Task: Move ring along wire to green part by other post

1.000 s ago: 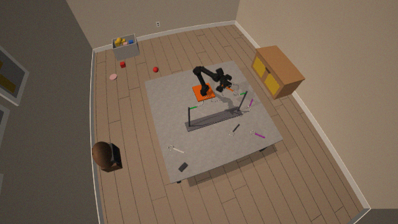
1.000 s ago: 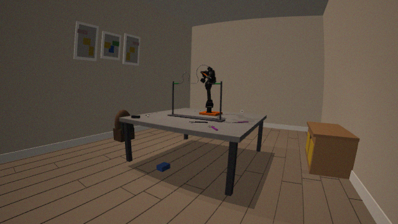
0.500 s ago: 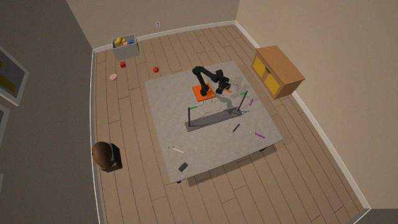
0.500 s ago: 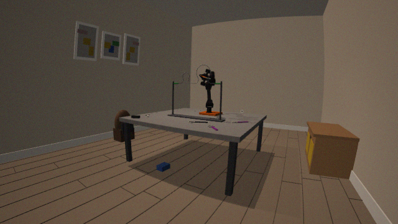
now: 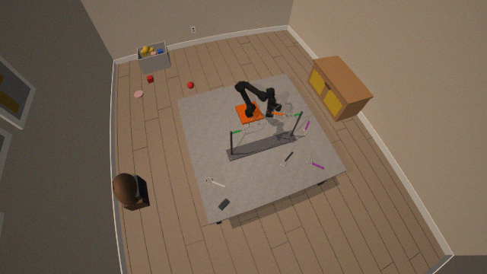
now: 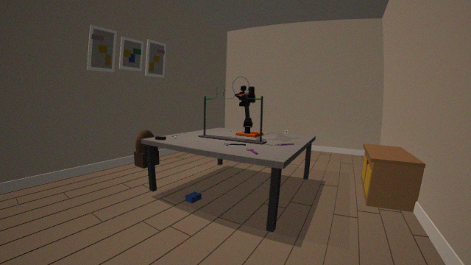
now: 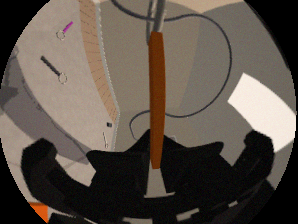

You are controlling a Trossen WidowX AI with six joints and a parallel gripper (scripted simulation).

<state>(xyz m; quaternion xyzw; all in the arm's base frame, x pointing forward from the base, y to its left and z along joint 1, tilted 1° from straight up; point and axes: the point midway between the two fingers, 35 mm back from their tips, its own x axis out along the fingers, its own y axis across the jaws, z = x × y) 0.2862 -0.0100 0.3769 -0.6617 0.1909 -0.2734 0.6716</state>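
My gripper tip is now 20 mm short of the ring with orange handle and 90 mm to the right of it. Round my gripper tip: dark block 340 mm ahead, 570 mm to the right, 390 mm below.
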